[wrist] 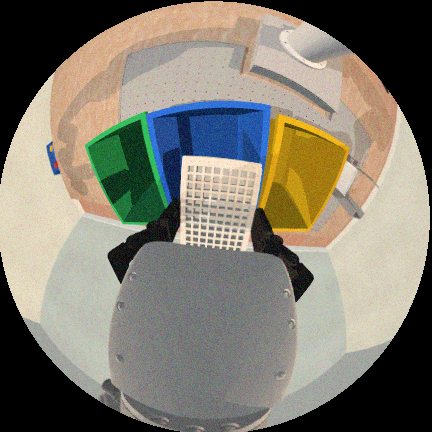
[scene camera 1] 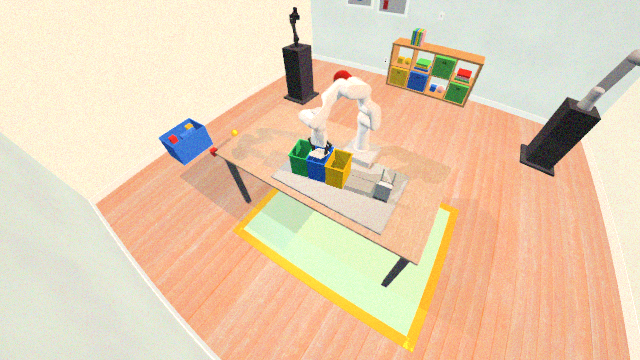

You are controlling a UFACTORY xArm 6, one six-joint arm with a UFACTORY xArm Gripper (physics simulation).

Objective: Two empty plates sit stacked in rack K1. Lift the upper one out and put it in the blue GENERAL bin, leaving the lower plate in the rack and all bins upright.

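Frame: origin at the arm's base, x right, y ahead, z up, level; centimetres.
Seen in the pictures: gripper, fingertip midpoint: [wrist: 216,212] [scene camera 1: 319,152]; arm's base at its link origin: [scene camera 1: 361,147].
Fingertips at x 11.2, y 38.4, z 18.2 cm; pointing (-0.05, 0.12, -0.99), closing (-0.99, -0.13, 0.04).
Note:
Pixels of each thing's top centre, then the offset from my fingertips to it.
- blue GENERAL bin at its top centre: [wrist: 209,178] [scene camera 1: 320,153] dx +1.5, dy -2.3, dz -3.4 cm
- Grey rack K1 at its top centre: [wrist: 368,199] [scene camera 1: 387,177] dx -43.4, dy -11.6, dz -6.6 cm
- white lower plate at its top centre: [wrist: 346,180] dx -43.4, dy -10.6, dz -18.0 cm
- green bin at its top centre: [wrist: 124,184] [scene camera 1: 302,148] dx +14.2, dy +0.7, dz -3.4 cm
- yellow bin at its top centre: [wrist: 304,190] [scene camera 1: 339,159] dx -11.9, dy -4.6, dz -3.4 cm
My gripper [scene camera 1: 320,146] [wrist: 216,212] is shut on the upper plate, a white plate [scene camera 1: 318,153] [wrist: 222,161] with a grid of square holes, held between its black fingers. The plate is over the blue GENERAL bin [scene camera 1: 317,171] [wrist: 212,132] and hides part of its opening; the wrist view does not show how far the plate's lower edge is from the bin. The blue bin stands upright. Grey rack K1 [scene camera 1: 383,192] stands at the right of the grey board, with the white lower plate [wrist: 345,176] in it.
A green bin [scene camera 1: 300,161] [wrist: 112,170] and a yellow bin [scene camera 1: 338,175] [wrist: 315,175] stand upright on either side of the blue bin. The arm's base [scene camera 1: 361,156] [wrist: 295,80] is behind the bins. A yellow ball [scene camera 1: 234,133] lies at the table's left end.

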